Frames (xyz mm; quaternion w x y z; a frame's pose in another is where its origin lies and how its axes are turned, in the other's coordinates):
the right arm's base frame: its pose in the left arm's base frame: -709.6 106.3 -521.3 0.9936 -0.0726 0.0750 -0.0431
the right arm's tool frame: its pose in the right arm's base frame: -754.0 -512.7 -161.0 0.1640 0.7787 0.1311 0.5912
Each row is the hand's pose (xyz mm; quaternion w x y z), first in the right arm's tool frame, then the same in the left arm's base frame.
Working: the right arm's tool frame: its pose in the left arm's base frame: -1515.6 -348.5 -493.9 0.2351 0.8118 0.1519 0.5124

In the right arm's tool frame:
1: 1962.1 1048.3 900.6 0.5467 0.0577 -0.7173 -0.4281
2: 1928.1 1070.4 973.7 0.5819 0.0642 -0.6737 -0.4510
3: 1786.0 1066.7 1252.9 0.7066 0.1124 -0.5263 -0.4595
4: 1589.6 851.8 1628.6 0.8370 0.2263 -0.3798 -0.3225
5: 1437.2 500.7 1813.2 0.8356 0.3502 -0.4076 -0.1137
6: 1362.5 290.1 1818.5 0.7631 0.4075 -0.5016 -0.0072
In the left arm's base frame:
1: 145.0 -479.3 1233.8 0.4101 0.7599 0.2915 -0.4116
2: 196.6 -531.0 1193.2 0.4182 0.7642 0.3290 -0.3645
3: 387.9 -660.3 981.5 0.3903 0.7999 0.4142 -0.1903
4: 641.9 -659.8 579.7 0.2361 0.8783 0.4156 0.0104
5: 741.4 -479.8 207.9 0.0324 0.9523 0.3029 0.0174
6: 713.0 -339.8 36.0 0.0715 -0.9712 -0.2126 0.0798

